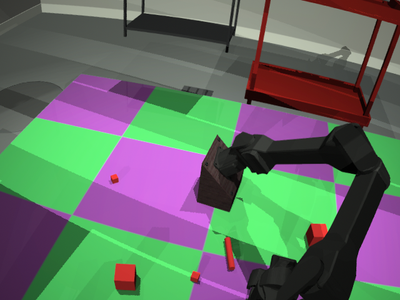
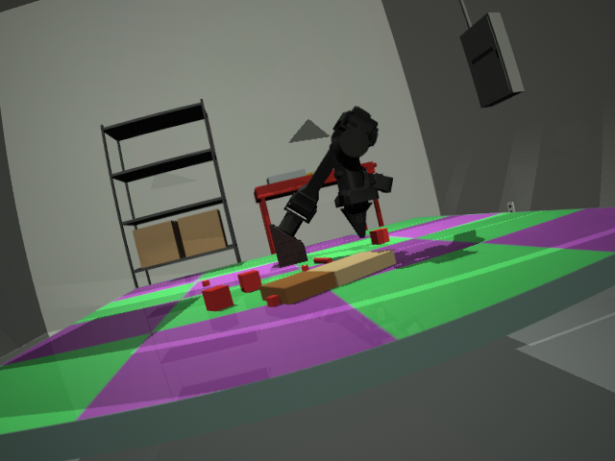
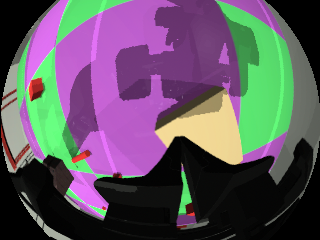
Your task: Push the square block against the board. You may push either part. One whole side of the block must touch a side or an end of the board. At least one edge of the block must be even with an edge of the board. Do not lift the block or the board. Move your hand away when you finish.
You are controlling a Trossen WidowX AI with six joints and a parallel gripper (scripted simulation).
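My gripper tip is now 5 cm to the left of the board, 5 cm short of it and 5 cm above it. From my gripper tip the other things lie so: red rod: 21 cm behind, 6 cm to the right, 5 cm below; then square block: 17 cm to the right, 9 cm ahead, 5 cm below.
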